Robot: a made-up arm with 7 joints. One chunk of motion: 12 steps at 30 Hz.
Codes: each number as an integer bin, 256 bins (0 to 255) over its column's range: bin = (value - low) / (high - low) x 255, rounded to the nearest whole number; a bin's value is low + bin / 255 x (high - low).
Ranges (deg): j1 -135..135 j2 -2.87..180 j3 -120.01..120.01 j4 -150..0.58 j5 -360.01..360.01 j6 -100.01..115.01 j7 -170.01..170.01
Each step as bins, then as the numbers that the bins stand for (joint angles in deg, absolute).
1 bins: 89 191 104 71 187 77 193
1 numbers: -40.76 134.10 -22.12 -108.07 168.00 -35.08 87.34
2 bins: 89 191 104 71 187 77 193
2 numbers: -40.76 134.10 -22.12 -108.07 168.00 -35.08 87.34
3 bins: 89 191 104 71 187 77 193
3 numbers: -40.76 134.10 -22.12 -108.07 168.00 -35.08 87.34
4 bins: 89 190 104 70 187 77 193
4 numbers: -40.76 133.39 -22.12 -108.66 168.00 -35.08 87.34
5 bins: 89 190 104 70 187 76 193
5 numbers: -40.76 133.39 -22.12 -108.66 168.00 -35.93 87.34
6 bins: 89 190 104 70 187 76 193
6 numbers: -40.76 133.39 -22.12 -108.66 168.00 -35.93 87.34
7 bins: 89 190 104 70 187 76 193
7 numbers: -40.76 133.39 -22.12 -108.66 168.00 -35.93 87.34
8 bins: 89 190 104 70 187 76 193
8 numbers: -40.76 133.39 -22.12 -108.66 168.00 -35.93 87.34
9 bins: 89 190 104 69 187 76 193
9 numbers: -40.76 133.39 -22.12 -109.25 168.00 -35.93 87.34
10 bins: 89 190 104 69 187 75 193
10 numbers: -40.76 133.39 -22.12 -109.25 168.00 -36.77 87.34
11 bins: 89 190 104 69 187 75 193
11 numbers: -40.76 133.39 -22.12 -109.25 168.00 -36.77 87.34
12 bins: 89 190 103 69 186 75 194
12 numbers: -40.76 133.39 -23.06 -109.25 165.18 -36.77 88.67
